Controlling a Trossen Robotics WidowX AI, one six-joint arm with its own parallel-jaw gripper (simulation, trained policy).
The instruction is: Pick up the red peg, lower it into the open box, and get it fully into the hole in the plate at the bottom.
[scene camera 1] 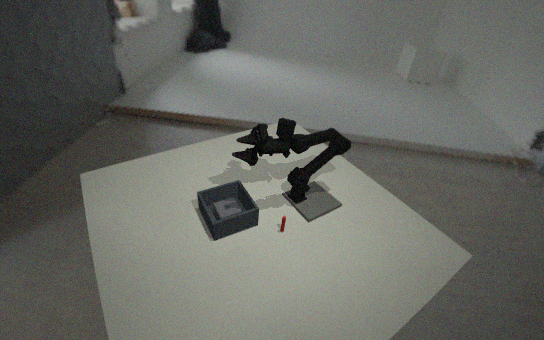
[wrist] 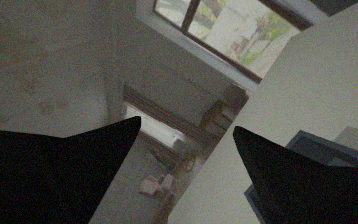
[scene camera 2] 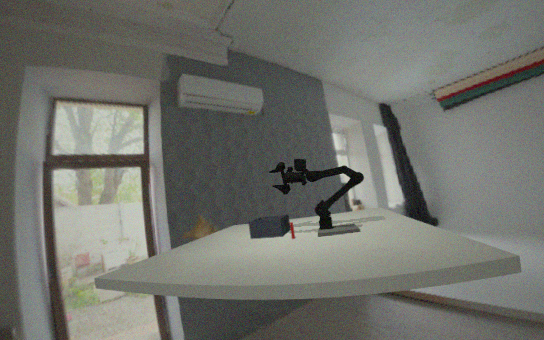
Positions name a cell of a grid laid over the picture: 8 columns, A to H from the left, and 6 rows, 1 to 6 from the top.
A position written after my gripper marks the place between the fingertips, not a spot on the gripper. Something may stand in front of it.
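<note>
In scene camera 1 I see my gripper (scene camera 1: D3), and a dark box (scene camera 1: D4) is there too. Scene camera 2 gives me the dark box again (scene camera 2: E4). In the wrist view I find my gripper (wrist: E4) once more.
</note>
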